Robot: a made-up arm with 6 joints.
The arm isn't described. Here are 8 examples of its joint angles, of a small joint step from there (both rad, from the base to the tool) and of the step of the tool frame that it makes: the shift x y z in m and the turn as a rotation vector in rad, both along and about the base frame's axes.
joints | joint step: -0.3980 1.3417 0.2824 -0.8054 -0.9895 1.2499 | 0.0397 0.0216 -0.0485 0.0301 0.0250 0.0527
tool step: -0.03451 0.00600 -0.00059 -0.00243 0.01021 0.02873
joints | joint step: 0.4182 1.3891 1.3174 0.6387 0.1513 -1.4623 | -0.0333 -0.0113 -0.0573 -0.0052 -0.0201 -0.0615
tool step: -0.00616 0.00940 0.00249 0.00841 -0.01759 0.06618
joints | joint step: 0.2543 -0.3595 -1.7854 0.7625 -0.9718 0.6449 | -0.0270 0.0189 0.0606 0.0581 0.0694 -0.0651
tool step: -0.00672 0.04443 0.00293 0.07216 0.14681 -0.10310
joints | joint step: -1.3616 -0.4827 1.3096 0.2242 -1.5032 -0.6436 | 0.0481 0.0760 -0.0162 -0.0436 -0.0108 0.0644
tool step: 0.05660 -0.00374 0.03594 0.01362 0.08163 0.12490
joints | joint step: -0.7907 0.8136 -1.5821 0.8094 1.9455 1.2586 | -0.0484 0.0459 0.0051 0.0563 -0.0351 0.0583
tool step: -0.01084 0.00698 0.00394 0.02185 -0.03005 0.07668
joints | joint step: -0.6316 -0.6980 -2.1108 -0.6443 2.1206 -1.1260 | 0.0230 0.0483 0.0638 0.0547 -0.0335 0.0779
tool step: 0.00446 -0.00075 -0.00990 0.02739 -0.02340 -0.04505
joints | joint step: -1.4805 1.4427 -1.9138 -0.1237 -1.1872 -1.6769 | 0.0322 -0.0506 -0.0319 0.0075 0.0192 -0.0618
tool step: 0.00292 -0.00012 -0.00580 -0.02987 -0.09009 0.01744
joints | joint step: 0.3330 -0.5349 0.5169 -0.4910 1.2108 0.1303 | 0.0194 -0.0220 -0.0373 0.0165 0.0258 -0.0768
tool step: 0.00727 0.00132 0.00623 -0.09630 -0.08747 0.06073
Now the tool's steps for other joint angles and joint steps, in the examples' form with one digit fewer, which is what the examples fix.
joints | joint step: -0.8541 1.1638 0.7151 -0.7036 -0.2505 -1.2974 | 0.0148 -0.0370 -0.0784 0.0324 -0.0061 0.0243
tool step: -0.0284 0.0032 0.0135 0.0138 -0.0608 0.0316
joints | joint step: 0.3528 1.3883 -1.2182 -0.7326 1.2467 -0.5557 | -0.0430 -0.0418 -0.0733 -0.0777 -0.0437 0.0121
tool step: 0.0159 -0.0057 0.0028 0.0457 -0.1194 0.0535
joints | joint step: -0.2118 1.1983 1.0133 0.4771 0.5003 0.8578 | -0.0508 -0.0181 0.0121 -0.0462 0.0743 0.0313
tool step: -0.0015 -0.0006 -0.0172 0.0578 -0.0353 -0.0369
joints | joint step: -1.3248 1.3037 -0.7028 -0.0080 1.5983 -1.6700 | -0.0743 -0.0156 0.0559 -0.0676 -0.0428 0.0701
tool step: 0.0272 0.0133 0.0149 -0.0360 0.0193 -0.1177
